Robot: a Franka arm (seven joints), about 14 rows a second.
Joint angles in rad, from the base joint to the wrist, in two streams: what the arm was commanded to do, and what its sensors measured. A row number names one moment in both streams.
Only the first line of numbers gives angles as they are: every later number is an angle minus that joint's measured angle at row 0.
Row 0, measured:
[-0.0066, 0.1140, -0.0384, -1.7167, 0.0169, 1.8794, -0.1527]
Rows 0 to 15, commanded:
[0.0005, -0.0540, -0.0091, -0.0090, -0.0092, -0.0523, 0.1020]
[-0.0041, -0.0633, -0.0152, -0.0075, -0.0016, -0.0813, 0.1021]
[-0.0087, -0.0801, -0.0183, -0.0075, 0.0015, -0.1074, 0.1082]
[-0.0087, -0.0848, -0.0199, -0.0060, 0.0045, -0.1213, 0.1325]
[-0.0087, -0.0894, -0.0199, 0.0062, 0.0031, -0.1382, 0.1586]
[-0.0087, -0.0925, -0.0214, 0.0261, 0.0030, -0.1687, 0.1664]
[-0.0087, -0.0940, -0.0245, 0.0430, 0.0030, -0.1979, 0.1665]
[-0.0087, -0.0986, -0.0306, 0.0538, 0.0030, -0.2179, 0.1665]
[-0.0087, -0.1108, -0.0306, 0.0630, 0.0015, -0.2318, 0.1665]
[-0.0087, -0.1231, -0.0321, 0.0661, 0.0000, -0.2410, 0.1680]
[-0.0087, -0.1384, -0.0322, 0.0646, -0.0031, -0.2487, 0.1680]
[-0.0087, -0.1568, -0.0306, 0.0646, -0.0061, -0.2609, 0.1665]
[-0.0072, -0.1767, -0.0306, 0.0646, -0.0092, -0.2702, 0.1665]
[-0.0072, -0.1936, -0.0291, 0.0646, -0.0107, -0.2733, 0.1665]
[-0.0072, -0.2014, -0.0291, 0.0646, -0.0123, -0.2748, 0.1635]
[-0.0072, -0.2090, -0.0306, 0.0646, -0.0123, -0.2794, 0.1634]
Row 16, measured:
[-0.0030, -0.1851, -0.0365, 0.0637, -0.0009, -0.2525, 0.1532]
